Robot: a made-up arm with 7 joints. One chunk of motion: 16 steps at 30 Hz.
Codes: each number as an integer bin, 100 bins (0 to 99) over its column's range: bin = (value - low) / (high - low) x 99, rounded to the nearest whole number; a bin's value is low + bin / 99 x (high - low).
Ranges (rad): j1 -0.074..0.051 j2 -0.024..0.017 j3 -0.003..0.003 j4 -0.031..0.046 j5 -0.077..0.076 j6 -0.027..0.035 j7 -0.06..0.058
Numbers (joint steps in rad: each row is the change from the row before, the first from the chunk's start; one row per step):
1: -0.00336 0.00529 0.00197 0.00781 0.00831 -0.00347 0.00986
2: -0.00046 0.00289 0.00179 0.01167 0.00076 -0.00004 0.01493
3: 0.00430 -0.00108 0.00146 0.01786 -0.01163 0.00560 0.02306
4: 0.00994 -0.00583 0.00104 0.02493 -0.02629 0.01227 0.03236
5: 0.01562 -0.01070 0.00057 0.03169 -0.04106 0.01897 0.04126
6: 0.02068 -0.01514 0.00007 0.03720 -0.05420 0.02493 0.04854
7: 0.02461 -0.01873 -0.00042 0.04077 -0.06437 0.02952 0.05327
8: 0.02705 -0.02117 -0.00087 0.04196 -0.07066 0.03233 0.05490
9: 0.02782 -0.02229 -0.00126 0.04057 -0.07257 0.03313 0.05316
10: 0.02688 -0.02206 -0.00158 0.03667 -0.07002 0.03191 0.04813
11: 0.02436 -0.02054 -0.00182 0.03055 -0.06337 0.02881 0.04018
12: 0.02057 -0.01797 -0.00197 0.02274 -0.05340 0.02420 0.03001
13: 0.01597 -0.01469 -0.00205 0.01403 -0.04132 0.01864 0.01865
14: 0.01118 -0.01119 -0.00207 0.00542 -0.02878 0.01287 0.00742
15: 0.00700 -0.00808 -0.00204 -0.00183 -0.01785 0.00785 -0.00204
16: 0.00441 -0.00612 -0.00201 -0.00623 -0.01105 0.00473 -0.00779
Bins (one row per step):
1: 56 71 82 50 55 38 59
2: 58 65 79 55 50 43 63
3: 62 55 74 63 42 52 70
4: 66 44 67 72 33 63 77
5: 71 32 59 81 23 73 85
6: 75 21 51 88 15 83 91
7: 78 13 43 92 8 90 95
8: 80 7 35 94 4 95 96
9: 81 4 29 92 3 96 95
10: 80 5 23 87 5 94 91
11: 78 8 19 79 9 89 84
12: 75 15 17 69 15 82 76
13: 71 22 16 58 23 73 66
14: 67 31 15 47 31 64 57
15: 64 38 16 38 38 56 49
16: 62 43 16 32 43 51 44

